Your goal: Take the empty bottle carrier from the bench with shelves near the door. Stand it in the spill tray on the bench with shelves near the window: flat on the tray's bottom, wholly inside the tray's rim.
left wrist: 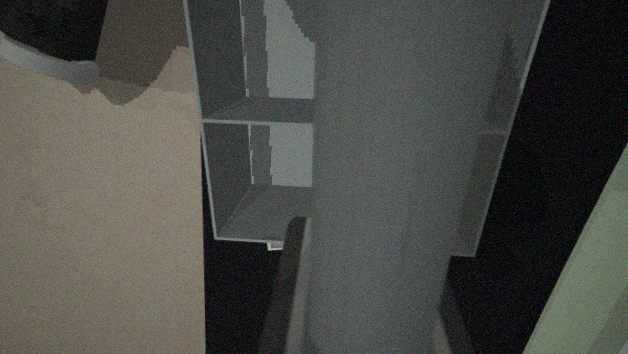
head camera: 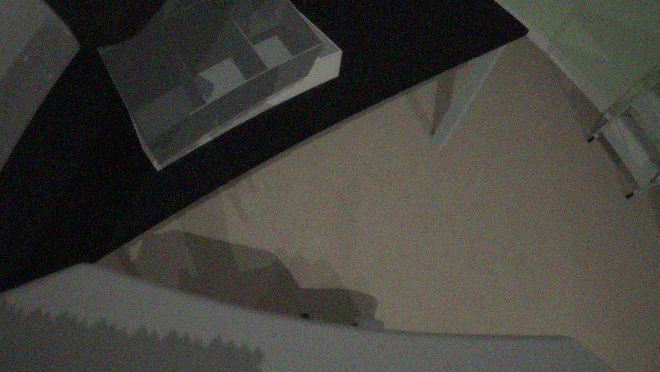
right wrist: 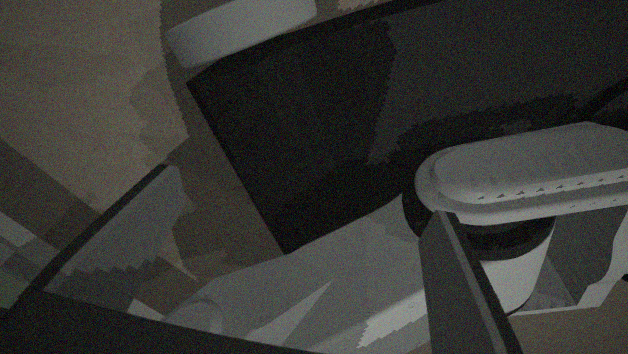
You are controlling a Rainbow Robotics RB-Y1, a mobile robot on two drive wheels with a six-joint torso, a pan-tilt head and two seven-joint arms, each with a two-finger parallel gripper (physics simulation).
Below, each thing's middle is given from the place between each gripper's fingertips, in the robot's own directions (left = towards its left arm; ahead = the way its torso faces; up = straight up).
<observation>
My left hand is 9 cm above the grey bottle carrier (left wrist: 389, 131), 8 cm to the right of it and 1 cm past it. Round my left hand: white spill tray (head camera: 326, 67): 29 cm below, 13 cm to the left, 10 cm ahead.
Now: the white spill tray 590 mm ahead of my right hand, 500 mm to the left of it and 380 mm above it. The rest, counted from my right hand: grey bottle carrier 480 mm ahead, 460 mm to the left, 580 mm above.
</observation>
